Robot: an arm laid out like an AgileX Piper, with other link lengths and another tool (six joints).
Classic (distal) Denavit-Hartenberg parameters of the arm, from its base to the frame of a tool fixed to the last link. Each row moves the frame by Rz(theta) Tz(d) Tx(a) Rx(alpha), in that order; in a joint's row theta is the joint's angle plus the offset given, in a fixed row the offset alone. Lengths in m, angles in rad.
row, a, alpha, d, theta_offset
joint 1, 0.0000, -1.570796, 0.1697, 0.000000
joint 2, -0.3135, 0.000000, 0.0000, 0.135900
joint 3, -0.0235, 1.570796, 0.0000, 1.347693
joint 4, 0.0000, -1.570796, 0.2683, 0.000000
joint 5, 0.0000, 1.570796, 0.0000, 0.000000
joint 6, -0.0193, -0.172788, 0.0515, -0.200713
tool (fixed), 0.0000, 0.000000, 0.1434, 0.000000
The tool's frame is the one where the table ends.
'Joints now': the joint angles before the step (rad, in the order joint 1, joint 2, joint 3, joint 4, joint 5, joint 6). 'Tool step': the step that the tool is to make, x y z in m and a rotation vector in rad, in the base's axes. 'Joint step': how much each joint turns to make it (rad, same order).
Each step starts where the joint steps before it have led.
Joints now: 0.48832, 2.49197, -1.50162, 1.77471, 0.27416, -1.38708
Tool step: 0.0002, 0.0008, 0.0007, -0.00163, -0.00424, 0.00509
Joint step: 0.00070, -0.00002, -0.00284, -0.00518, 0.00005, -0.00040
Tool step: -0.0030, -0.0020, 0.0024, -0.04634, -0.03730, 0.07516
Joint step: -0.00759, -0.01097, -0.00057, -0.10479, 0.00616, 0.00385
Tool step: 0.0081, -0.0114, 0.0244, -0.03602, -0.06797, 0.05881
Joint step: -0.03041, -0.05089, 0.00007, -0.13081, 0.01010, 0.02319
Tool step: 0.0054, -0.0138, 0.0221, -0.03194, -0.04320, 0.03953
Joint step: -0.03092, -0.05140, 0.00517, -0.14492, 0.01615, 0.06412
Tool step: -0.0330, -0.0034, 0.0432, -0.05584, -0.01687, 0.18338
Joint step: -0.01004, -0.13528, 0.05618, -0.29941, 0.12424, 0.13337
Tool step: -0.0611, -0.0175, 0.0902, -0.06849, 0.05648, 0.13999
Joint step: 0.00001, -0.27090, 0.05958, -0.38697, 0.25608, 0.31838
